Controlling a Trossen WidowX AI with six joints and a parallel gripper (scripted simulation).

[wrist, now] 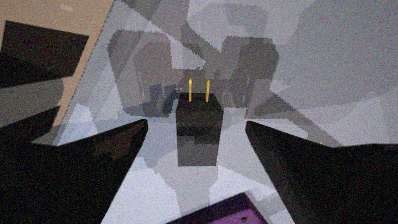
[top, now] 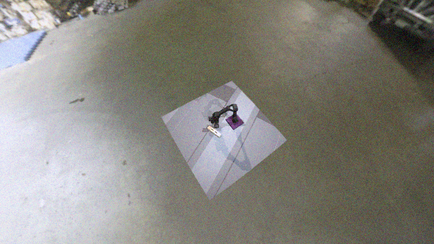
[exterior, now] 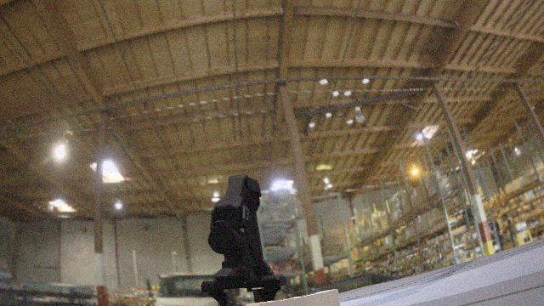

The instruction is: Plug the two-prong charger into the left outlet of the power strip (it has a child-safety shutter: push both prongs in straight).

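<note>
My gripper tip is 2 cm short of the two-prong charger, 1 cm to the left of it and 1 cm below it.
</note>
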